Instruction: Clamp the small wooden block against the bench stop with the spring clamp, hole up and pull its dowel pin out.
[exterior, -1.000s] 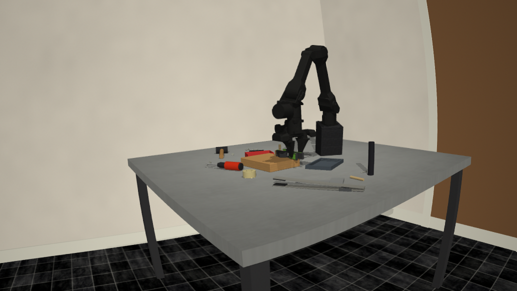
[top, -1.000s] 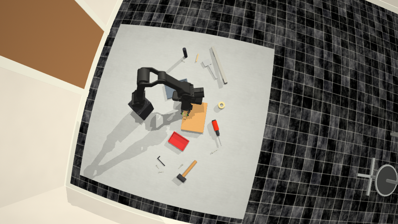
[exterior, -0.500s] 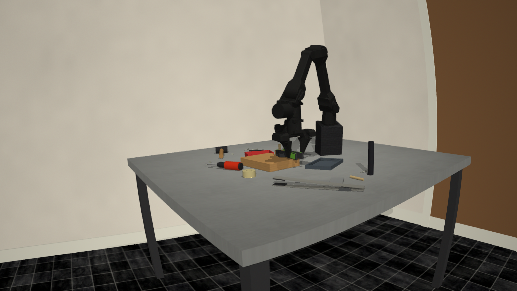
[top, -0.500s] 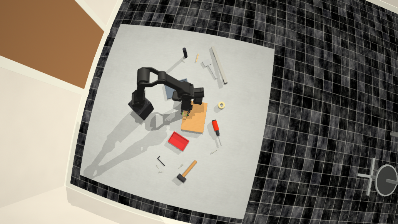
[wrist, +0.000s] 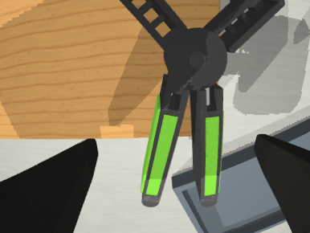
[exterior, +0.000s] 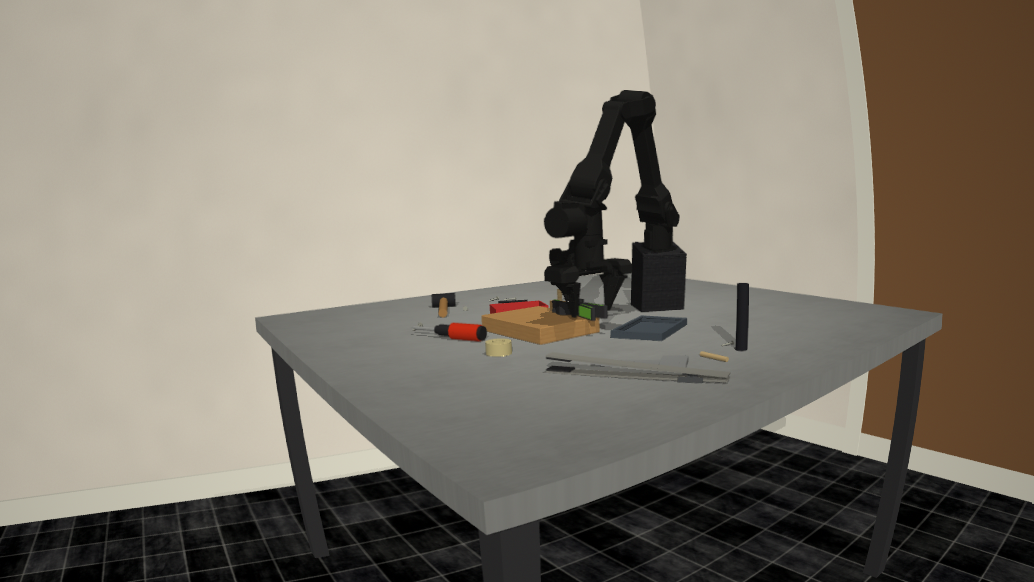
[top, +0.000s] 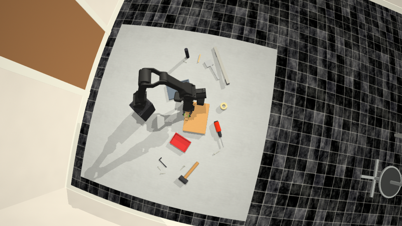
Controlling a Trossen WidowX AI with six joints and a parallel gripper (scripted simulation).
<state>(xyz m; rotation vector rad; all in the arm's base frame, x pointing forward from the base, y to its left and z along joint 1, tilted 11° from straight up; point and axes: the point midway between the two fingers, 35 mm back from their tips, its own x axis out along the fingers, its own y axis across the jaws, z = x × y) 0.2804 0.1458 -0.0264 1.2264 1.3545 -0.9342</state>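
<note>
Now: the dowel pin 10 cm to the right of my hand, 2 cm below it and 2 cm ahead of it. The rest, counted from my hand: small wooden block 10 cm to the right, 3 cm below, 2 cm ahead; wooden board 9 cm to the right, 7 cm ahead, 6 cm below; wooden stop 10 cm to the right, 3 cm below.
</note>
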